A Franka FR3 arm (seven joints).
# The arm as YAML. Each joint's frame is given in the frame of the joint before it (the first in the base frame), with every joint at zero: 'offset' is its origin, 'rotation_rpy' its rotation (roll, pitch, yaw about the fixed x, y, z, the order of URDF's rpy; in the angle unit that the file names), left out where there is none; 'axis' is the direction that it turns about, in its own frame. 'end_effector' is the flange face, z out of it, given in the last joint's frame.
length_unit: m
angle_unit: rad
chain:
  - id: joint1
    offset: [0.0, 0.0, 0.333]
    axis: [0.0, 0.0, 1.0]
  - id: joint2
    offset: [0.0, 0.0, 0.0]
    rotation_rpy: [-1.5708, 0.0, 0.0]
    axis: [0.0, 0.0, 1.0]
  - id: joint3
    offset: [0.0, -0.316, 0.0]
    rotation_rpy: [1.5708, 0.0, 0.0]
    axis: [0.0, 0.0, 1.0]
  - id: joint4
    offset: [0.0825, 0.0, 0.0]
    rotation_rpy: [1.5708, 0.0, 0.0]
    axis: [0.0, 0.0, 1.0]
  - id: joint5
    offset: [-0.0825, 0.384, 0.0]
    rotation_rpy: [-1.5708, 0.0, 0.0]
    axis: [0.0, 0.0, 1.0]
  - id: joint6
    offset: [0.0, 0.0, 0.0]
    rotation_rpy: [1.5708, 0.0, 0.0]
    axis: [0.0, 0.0, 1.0]
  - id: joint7
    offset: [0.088, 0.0, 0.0]
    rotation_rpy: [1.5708, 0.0, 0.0]
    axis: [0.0, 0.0, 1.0]
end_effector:
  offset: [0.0, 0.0, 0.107]
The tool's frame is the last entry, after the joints.
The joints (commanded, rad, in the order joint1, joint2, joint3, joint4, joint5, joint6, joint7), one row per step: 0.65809, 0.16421, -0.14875, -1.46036, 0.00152, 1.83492, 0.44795; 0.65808, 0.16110, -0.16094, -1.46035, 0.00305, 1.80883, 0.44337; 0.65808, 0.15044, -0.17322, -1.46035, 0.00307, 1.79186, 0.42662; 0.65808, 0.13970, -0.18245, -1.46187, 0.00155, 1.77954, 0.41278; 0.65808, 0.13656, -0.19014, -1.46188, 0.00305, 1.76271, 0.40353; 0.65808, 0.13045, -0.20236, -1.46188, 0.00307, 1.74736, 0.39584; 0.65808, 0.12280, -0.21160, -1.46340, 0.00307, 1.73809, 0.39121; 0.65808, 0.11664, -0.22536, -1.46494, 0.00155, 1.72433, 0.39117; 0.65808, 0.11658, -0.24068, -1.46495, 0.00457, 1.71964, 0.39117; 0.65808, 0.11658, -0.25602, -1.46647, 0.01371, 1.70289, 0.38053; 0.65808, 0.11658, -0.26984, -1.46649, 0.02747, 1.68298, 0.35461; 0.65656, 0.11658, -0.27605, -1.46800, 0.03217, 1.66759, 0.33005; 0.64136, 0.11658, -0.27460, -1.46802, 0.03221, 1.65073, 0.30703; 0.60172, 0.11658, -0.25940, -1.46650, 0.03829, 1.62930, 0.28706
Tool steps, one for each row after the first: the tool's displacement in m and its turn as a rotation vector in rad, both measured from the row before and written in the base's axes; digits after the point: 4 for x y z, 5 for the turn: 0.0007, -0.0077, -0.0007, -0.01179, 0.01953, -0.00822; -0.0003, -0.0088, 0.0049, -0.00591, 0.00422, 0.00394; -0.0009, -0.0072, 0.0046, -0.00461, 0.00136, 0.00420; -0.0001, -0.0051, 0.0002, -0.00678, 0.01199, 0.00106; 0.0005, -0.0080, 0.0023, -0.00558, 0.00751, -0.00488; -0.0002, -0.0065, 0.0030, -0.00166, 0.00271, -0.00484; 0.0008, -0.0089, 0.0017, -0.00544, 0.00730, -0.01397; 0.0031, -0.0079, -0.0002, -0.00057, 0.00439, -0.01535; 0.0017, -0.0079, -0.0022, -0.00171, 0.01893, -0.00513; 0.0008, -0.0067, -0.0018, 0.00091, 0.02180, 0.01172; 0.0001, -0.0043, -0.0021, -0.00477, 0.01613, 0.01665; 0.0016, -0.0082, -0.0017, -0.00770, 0.01514, 0.00920; 0.0034, -0.0142, -0.0015, -0.00090, 0.02131, -0.00452
